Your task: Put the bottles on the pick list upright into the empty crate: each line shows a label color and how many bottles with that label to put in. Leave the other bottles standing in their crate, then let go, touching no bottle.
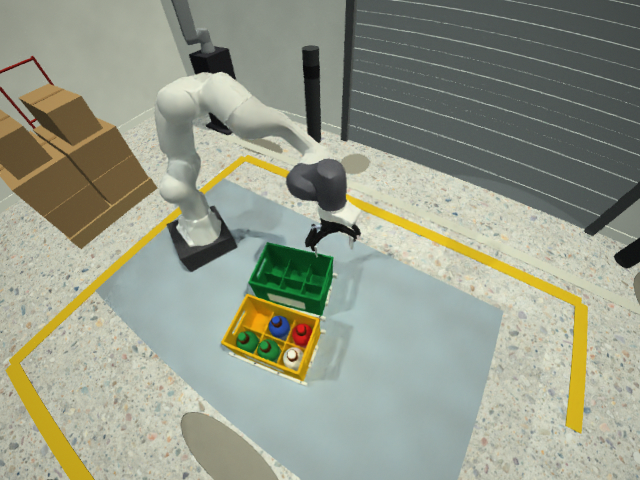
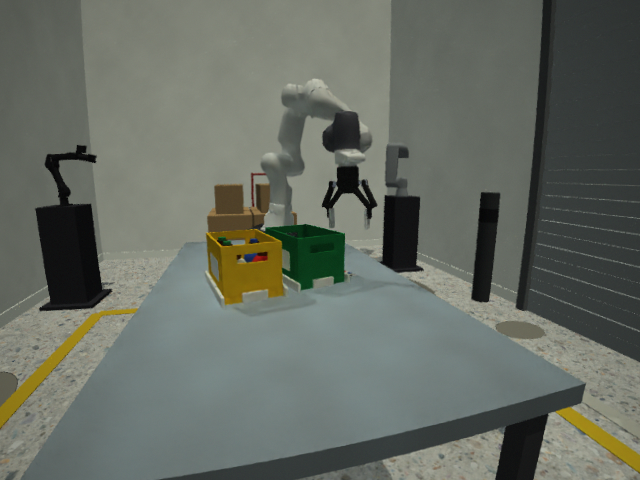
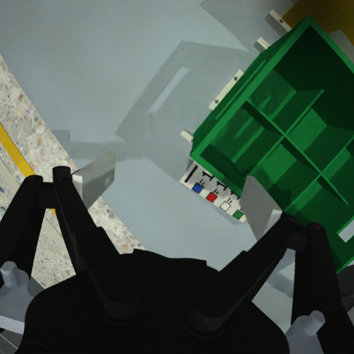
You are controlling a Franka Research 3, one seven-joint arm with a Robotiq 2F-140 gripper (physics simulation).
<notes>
I see my gripper (image 2: pixel 349 228) and a pick list card (image 3: pixel 198 179).
My gripper is seen too in image 1 (image 1: pixel 333 250) and in image 3 (image 3: pixel 178 177).
</notes>
